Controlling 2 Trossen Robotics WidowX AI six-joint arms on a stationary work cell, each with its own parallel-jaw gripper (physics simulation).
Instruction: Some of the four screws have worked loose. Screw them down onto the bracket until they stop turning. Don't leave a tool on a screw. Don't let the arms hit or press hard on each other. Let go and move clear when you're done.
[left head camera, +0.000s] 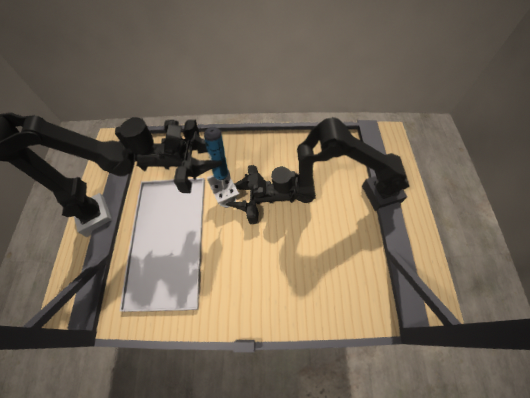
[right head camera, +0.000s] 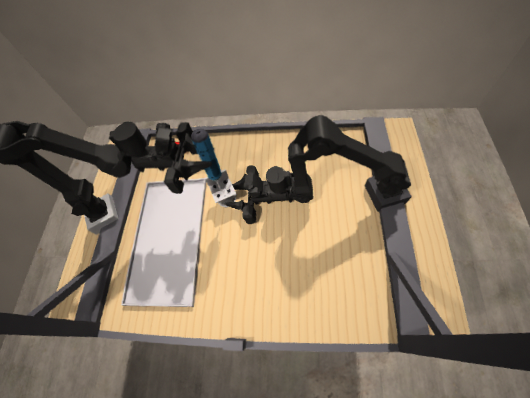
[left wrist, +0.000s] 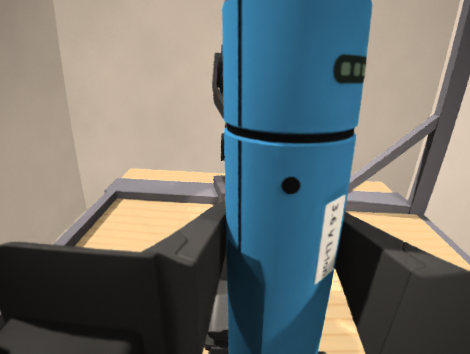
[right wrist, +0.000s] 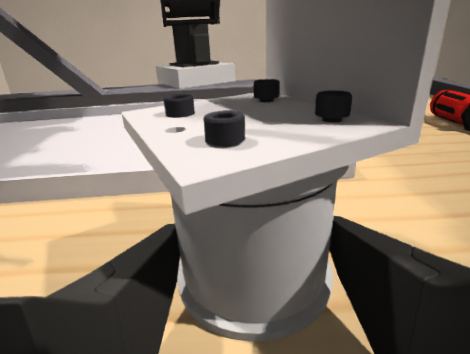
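Pixels of known places: left gripper, fingertip midpoint: (left head camera: 222, 155) (right head camera: 213, 156) (left wrist: 277, 215); right gripper, fingertip midpoint: (left head camera: 226, 195) (right head camera: 225, 195) (right wrist: 253, 230); left arm's base, origin of the base link: (left head camera: 88, 211) (right head camera: 97, 211) (right wrist: 193, 64); right arm's base, origin of the base link: (left head camera: 386, 187) (right head camera: 389, 187).
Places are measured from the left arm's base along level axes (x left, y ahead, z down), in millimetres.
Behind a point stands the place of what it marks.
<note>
The bracket (left head camera: 224, 190) {x -175, y 405, z -19 mm} (right head camera: 223, 189) {x -173, y 410, z -18 mm} (right wrist: 280, 135) {x -176, y 428, z -18 mm} sits on a grey round pedestal (right wrist: 255, 260). In the right wrist view, the nearest screw (right wrist: 224, 128) {x -191, y 427, z -23 mm} and the left screw (right wrist: 179, 105) {x -188, y 392, z -22 mm} have heads close to the plate. The back screw (right wrist: 266, 90) {x -154, y 394, z -23 mm} and the right screw (right wrist: 333, 105) {x -157, y 429, z -23 mm} show some shank under their heads. My left gripper (left head camera: 214, 155) {x -192, y 423, z -206 mm} (right head camera: 206, 154) {x -192, y 423, z -206 mm} (left wrist: 277, 215) {x -192, y 423, z -206 mm} is shut on the blue electric screwdriver (left head camera: 216, 147) {x -203, y 410, z -258 mm} (right head camera: 205, 150) {x -204, y 411, z -251 mm} (left wrist: 290, 160) {x -172, y 396, z -241 mm}, held upright with its lower end near the bracket's upright wall; its tip is hidden. My right gripper (left head camera: 233, 195) {x -171, y 408, z 25 mm} (right head camera: 230, 195) {x -171, y 408, z 25 mm} (right wrist: 253, 230) {x -171, y 408, z 25 mm} is shut on the pedestal.
A light grey tray (left head camera: 200, 250) {x -287, y 256, z 37 mm} (right head camera: 196, 250) {x -290, y 250, z 32 mm} (right wrist: 75, 185) {x -224, y 289, z 39 mm} lies left of the bracket in the head views. A red-and-black tool (right head camera: 177, 143) {x 131, y 342, z 19 mm} (right wrist: 450, 106) {x 111, y 353, z 30 mm} lies on the table beyond the bracket. The two grippers are close to each other around the bracket.
</note>
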